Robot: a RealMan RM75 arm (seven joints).
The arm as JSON. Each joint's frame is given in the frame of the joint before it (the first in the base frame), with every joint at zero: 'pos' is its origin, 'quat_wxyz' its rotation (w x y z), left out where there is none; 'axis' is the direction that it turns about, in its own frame. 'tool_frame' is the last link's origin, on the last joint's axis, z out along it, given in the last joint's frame.
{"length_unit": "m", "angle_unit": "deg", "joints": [
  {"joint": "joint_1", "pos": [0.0, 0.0, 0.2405], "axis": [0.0, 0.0, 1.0]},
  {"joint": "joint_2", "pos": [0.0, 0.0, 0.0], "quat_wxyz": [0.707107, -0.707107, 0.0, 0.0], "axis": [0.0, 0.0, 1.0]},
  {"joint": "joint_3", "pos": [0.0, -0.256, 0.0], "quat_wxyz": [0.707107, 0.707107, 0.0, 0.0], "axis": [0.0, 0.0, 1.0]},
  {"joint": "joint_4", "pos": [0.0, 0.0, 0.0], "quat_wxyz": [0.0, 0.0, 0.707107, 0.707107], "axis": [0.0, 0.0, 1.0]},
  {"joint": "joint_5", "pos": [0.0, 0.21, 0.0], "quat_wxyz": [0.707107, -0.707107, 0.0, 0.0], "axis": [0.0, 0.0, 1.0]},
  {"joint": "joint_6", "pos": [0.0, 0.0, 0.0], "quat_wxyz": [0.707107, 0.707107, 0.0, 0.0], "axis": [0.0, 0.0, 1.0]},
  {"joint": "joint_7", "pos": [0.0, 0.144, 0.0], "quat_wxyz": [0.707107, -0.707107, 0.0, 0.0], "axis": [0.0, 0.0, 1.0]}
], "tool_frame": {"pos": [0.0, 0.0, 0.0], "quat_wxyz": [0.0, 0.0, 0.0, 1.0]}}
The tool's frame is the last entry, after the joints.
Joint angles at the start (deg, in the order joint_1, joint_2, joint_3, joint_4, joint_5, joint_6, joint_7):
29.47, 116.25, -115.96, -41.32, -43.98, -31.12, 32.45
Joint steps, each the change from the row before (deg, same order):
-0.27, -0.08, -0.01, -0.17, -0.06, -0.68, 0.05
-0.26, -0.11, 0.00, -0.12, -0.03, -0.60, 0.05
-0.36, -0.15, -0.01, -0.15, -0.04, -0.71, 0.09
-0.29, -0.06, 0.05, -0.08, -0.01, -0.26, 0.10
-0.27, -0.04, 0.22, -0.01, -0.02, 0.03, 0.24
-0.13, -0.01, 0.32, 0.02, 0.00, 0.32, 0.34
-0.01, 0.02, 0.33, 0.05, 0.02, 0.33, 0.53
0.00, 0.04, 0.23, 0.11, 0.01, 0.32, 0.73
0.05, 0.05, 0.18, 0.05, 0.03, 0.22, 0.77
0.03, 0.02, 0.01, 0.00, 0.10, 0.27, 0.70
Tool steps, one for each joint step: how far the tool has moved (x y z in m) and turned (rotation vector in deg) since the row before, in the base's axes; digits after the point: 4 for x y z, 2 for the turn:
-0.0002, -0.0017, 0.0002, -0.37, 0.39, 0.26
0.0004, -0.0015, 0.0005, -0.30, 0.32, 0.16
0.0008, -0.0019, 0.0007, -0.36, 0.37, 0.13
0.0011, -0.0011, 0.0005, -0.10, 0.21, -0.17
0.0019, -0.0001, 0.0010, 0.14, 0.16, -0.56
0.0016, 0.0011, 0.0012, 0.35, 0.11, -0.74
0.0009, 0.0015, 0.0011, 0.30, 0.24, -0.82
0.0011, 0.0010, 0.0006, 0.14, 0.30, -0.96
0.0002, 0.0009, 0.0004, 0.05, 0.42, -0.82
0.0002, 0.0006, 0.0001, -0.01, 0.34, -0.74

